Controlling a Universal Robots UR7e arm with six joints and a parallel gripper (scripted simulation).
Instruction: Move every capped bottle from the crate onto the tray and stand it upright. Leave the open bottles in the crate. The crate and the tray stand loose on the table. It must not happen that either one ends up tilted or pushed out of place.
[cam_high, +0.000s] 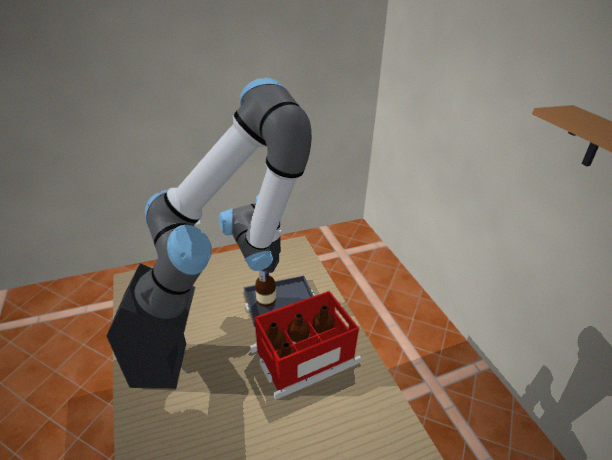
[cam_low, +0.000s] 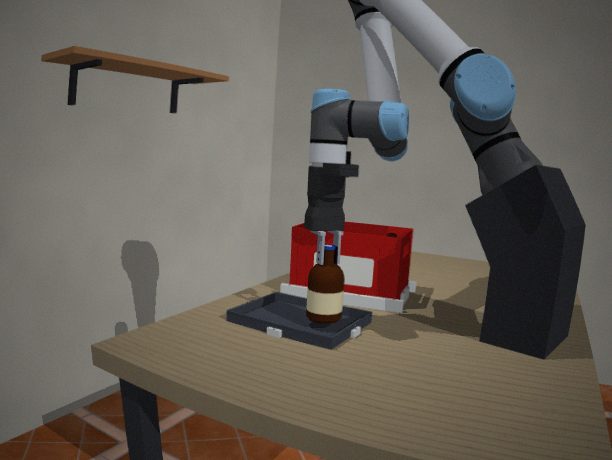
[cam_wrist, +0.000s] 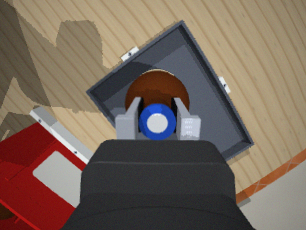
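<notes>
Now: the dark grey tray 15 cm below my hand and 6 cm ahead of it. Also, from my hand: red crate 27 cm to the right, 9 cm ahead, 7 cm below.
</notes>
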